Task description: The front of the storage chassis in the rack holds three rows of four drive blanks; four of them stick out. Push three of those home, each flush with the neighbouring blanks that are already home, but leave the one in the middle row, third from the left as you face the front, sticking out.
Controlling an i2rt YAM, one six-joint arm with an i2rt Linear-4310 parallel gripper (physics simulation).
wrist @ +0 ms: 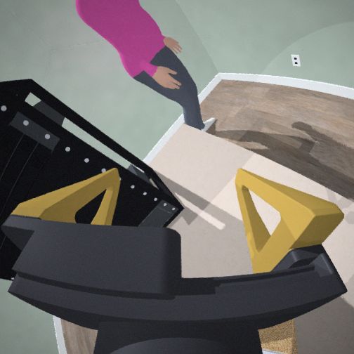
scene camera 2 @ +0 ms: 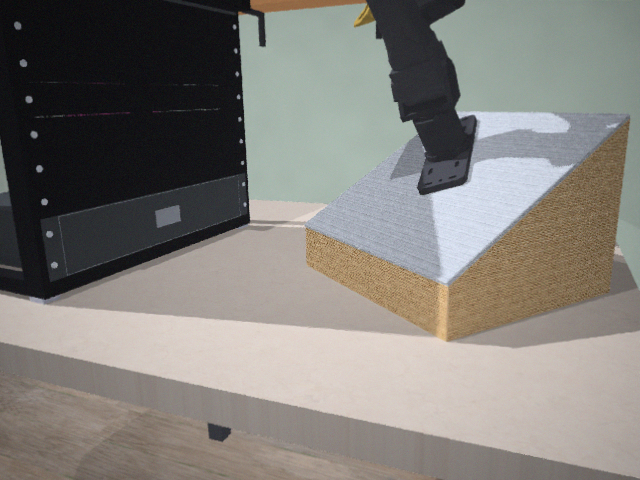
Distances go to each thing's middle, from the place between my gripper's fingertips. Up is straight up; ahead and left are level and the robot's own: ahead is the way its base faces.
The black rack (scene camera 2: 95,195) is 360 mm ahead of my hand, 350 mm to the left of it and 90 mm below it.
